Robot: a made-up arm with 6 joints.
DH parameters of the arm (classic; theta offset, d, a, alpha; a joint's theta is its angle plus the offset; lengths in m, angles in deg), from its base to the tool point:
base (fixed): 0 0.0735 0 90
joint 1: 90 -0.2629 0.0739 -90
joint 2: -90 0.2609 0.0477 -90
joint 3: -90 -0.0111 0.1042 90
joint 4: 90 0.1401 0.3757 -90
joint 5: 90 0.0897 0.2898 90
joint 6: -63.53 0 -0.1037 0
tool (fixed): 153.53 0.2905 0 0
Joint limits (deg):
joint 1: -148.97..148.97
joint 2: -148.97..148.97
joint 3: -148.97..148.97
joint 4: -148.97..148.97
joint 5: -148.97..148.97
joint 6: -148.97..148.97
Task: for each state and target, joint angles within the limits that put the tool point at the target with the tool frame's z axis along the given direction. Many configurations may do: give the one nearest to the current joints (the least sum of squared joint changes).
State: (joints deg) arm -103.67 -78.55 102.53 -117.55 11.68 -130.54
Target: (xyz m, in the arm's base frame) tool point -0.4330 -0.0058 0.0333 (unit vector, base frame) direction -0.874 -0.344 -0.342
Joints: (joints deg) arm -109.25 -65.43 101.52 -88.94 26.17 -138.01
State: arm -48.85 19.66 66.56 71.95 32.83 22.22
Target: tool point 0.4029 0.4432 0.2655 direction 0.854 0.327 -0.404
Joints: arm -71.04 11.58 84.10 19.04 39.59 42.70
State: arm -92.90 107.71 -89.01 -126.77 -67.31 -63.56
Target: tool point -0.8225 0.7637 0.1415 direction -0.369 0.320 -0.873
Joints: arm -60.15 68.79 -64.51 -87.05 -60.46 -71.77
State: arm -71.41 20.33 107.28 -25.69 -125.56 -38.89
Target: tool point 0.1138 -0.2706 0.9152 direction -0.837 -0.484 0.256
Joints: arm -50.46 0.83 135.06 -20.20 -121.43 -64.69
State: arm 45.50 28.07 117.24 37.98 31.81 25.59
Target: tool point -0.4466 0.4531 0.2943 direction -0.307 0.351 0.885
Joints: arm 54.12 7.50 96.82 12.74 34.23 22.37
